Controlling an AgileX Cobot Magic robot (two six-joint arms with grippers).
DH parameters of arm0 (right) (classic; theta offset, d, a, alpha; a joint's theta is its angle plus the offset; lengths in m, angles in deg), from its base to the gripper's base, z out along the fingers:
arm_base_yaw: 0 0.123 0 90
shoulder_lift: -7.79 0 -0.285 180
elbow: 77.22 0 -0.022 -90
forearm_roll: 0 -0.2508 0 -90
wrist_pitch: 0 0 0.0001 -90
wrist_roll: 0 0.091 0 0
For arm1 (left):
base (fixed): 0 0 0 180
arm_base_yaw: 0 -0.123 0 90
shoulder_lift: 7.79 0 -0.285 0
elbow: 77.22 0 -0.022 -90
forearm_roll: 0 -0.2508 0 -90
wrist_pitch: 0 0 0.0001 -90
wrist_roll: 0 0.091 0 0
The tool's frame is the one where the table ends.
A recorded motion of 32 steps. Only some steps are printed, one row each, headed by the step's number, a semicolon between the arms.
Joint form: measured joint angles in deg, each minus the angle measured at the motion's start. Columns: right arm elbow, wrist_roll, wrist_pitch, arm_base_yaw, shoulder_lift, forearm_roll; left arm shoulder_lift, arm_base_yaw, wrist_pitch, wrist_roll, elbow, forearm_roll.
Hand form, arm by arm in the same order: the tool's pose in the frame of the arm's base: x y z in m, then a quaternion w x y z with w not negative. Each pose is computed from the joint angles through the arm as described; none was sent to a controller.
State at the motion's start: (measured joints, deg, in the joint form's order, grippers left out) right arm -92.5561 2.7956 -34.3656 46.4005 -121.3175 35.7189; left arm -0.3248 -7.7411 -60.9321 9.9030 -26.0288 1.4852
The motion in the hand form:
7: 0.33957 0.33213 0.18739 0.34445 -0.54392 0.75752 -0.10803; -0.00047 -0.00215 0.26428 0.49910 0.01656 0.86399 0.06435
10: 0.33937 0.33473 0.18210 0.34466 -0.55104 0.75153 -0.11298; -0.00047 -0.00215 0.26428 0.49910 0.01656 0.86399 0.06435
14: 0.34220 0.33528 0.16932 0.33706 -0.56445 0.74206 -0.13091; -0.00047 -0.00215 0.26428 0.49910 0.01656 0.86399 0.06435
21: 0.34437 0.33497 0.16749 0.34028 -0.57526 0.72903 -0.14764; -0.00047 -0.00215 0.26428 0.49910 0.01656 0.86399 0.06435
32: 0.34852 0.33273 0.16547 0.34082 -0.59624 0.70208 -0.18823; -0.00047 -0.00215 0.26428 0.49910 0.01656 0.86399 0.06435
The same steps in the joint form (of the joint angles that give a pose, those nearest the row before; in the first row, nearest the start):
7: 0.00 0.61 1.67 1.64 -1.16 2.53; 0.00 0.00 0.00 0.00 0.00 0.00
10: 0.00 1.06 2.11 1.94 -1.91 3.92; 0.00 0.00 0.00 0.00 0.00 0.00
14: 0.00 1.51 2.11 1.95 -3.61 6.76; 0.00 0.00 0.00 0.00 0.00 0.00
21: 0.00 1.90 2.15 1.95 -4.03 9.83; 0.00 0.00 0.00 0.00 0.00 0.00
32: 0.00 2.23 1.08 1.95 -4.64 16.00; 0.00 0.00 0.00 0.00 0.00 0.00

